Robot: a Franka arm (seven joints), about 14 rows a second.
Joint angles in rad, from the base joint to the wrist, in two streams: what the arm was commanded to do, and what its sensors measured. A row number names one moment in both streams.
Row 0, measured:
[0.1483 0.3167 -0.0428 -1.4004 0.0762 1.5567 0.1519]
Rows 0 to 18, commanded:
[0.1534 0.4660 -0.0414 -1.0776 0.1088 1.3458 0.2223]
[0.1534 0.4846 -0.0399 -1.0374 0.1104 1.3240 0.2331]
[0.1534 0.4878 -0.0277 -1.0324 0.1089 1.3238 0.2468]
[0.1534 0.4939 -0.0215 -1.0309 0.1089 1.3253 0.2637]
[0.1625 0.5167 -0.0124 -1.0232 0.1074 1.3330 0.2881]
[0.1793 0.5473 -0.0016 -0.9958 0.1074 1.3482 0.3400]
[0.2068 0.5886 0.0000 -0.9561 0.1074 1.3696 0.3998]
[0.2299 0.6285 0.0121 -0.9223 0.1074 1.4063 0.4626]
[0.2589 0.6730 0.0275 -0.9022 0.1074 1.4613 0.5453]
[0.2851 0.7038 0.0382 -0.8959 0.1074 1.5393 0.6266]
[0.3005 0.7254 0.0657 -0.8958 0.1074 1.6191 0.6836]
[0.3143 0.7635 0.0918 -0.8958 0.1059 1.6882 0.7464]
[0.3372 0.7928 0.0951 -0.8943 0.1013 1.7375 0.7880]
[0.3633 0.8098 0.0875 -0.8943 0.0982 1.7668 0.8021]
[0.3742 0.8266 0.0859 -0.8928 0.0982 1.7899 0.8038]
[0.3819 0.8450 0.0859 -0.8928 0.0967 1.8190 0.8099]
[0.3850 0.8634 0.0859 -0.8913 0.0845 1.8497 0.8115]
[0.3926 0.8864 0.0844 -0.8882 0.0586 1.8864 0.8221]
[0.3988 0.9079 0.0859 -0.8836 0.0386 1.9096 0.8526]
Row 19, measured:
[0.3873 0.8533 0.0887 -0.9517 0.0756 1.8809 0.7955]
